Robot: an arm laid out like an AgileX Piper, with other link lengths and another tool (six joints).
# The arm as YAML. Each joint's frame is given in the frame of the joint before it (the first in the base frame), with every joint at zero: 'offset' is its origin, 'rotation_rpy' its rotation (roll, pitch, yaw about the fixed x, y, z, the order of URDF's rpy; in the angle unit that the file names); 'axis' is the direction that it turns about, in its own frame. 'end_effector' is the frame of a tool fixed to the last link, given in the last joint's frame.
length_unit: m
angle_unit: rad
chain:
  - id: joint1
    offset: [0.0, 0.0, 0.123]
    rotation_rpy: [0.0, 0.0, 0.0]
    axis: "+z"
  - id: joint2
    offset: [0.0, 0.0, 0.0]
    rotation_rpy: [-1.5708, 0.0, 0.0]
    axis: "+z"
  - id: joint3
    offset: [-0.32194, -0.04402, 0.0]
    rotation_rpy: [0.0, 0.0, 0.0]
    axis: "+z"
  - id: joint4
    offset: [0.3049, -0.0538, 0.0]
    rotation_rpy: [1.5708, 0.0, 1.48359]
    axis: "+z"
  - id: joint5
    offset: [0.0, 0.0, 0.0]
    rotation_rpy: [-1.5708, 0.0, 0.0]
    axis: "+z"
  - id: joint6
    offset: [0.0, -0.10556, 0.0]
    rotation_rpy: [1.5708, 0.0, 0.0]
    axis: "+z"
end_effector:
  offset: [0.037, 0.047, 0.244]
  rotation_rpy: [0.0, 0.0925, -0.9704]
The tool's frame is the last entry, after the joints.
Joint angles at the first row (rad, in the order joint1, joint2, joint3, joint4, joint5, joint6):
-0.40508 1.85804 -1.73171 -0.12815 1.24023 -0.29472
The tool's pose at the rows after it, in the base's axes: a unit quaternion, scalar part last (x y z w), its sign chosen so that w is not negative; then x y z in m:
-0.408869, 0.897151, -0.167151, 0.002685, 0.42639, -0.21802, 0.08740
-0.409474, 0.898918, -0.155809, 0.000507, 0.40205, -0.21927, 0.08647
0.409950, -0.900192, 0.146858, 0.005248, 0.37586, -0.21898, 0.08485
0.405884, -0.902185, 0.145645, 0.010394, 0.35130, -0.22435, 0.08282
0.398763, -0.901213, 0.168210, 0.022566, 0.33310, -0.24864, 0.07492
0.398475, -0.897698, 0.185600, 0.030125, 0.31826, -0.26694, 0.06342
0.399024, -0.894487, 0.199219, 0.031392, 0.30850, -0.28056, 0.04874
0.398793, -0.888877, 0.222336, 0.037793, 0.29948, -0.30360, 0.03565
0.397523, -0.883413, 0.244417, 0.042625, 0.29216, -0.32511, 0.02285
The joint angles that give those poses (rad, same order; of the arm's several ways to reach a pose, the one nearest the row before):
-0.45020 1.81059 -1.67803 -0.12482 1.24023 -0.32578
-0.48803 1.76445 -1.61555 -0.10287 1.24024 -0.36552
-0.51977 1.71394 -1.54667 -0.09300 1.24024 -0.39719
-0.55749 1.66367 -1.47731 -0.09242 1.22573 -0.42408
-0.59542 1.62964 -1.40529 -0.13448 1.15971 -0.43491
-0.62945 1.60346 -1.33103 -0.16228 1.08580 -0.45525
-0.66085 1.58662 -1.25782 -0.17568 1.00278 -0.47528
-0.69526 1.58059 -1.19582 -0.21190 0.90753 -0.48614
-0.72811 1.58061 -1.13907 -0.24872 0.81112 -0.48816

